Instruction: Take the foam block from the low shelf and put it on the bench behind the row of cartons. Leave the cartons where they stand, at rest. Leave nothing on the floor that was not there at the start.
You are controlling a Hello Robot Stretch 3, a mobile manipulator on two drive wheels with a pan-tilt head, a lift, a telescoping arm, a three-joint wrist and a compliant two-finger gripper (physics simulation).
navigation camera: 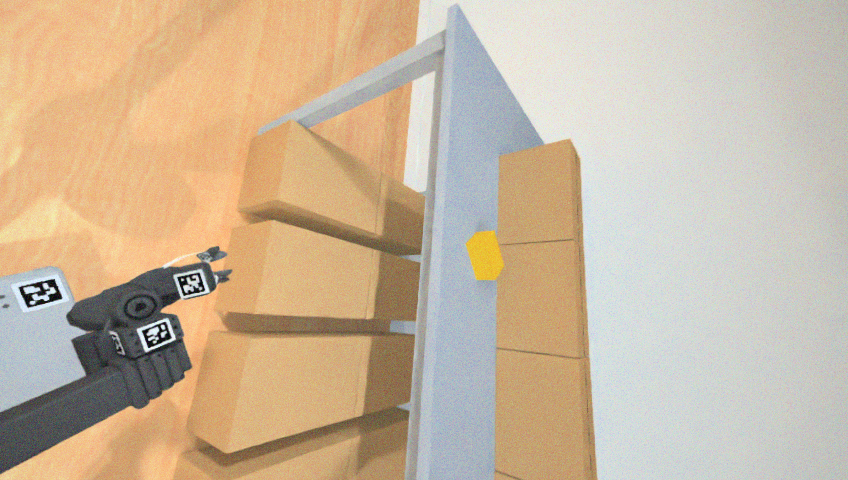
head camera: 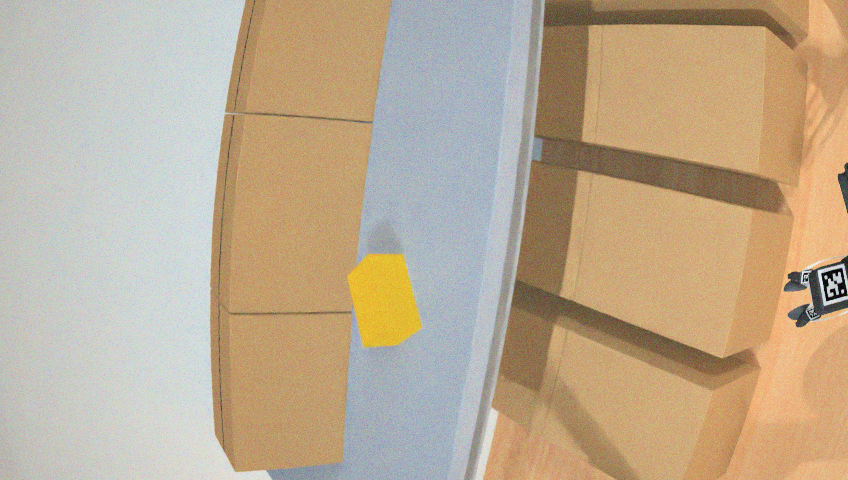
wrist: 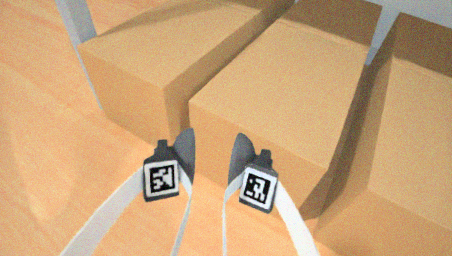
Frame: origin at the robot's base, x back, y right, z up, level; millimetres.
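Seen in the pictures: gripper, fingertip midpoint: (navigation camera: 224, 262) (head camera: 790, 301).
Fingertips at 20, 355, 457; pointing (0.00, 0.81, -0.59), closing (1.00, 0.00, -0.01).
Note:
A point is followed by its place in that frame, as x, y, z.
A yellow block (head camera: 385, 302) @[117, 635, 952] (navigation camera: 484, 256) @[118, 635, 950], by its look the foam block, lies on the blue-grey bench top (head camera: 443, 148) @[260, 538, 915] (navigation camera: 464, 368) @[316, 524, 915], close beside the cartons at the wall; whether it touches them I cannot tell. The row of tall brown cartons (head camera: 660, 255) @[190, 718, 271] (navigation camera: 297, 267) @[122, 636, 271] (wrist: 280, 90) stands upright along the bench's front, with narrow gaps. My gripper (head camera: 796, 299) @[20, 355, 457] (navigation camera: 223, 264) @[20, 355, 457] (wrist: 214, 150) @[20, 355, 457] is partly open with nothing between its fingers. It is on the room side of the row, apart from the block. A low shelf separate from this bench does not show.
More brown cartons (head camera: 297, 208) @[254, 728, 1007] (navigation camera: 538, 297) @[249, 731, 1016] stand side by side at the back of the bench top, against the pale wall (head camera: 107, 237) @[413, 1400, 1248] (navigation camera: 714, 237) @[323, 1448, 1389]. A grey bench rail (navigation camera: 368, 83) @[-365, 792, 616] runs beyond the end carton. My arm (navigation camera: 65, 410) @[96, 61, 723] is at the navigation view's lower left.

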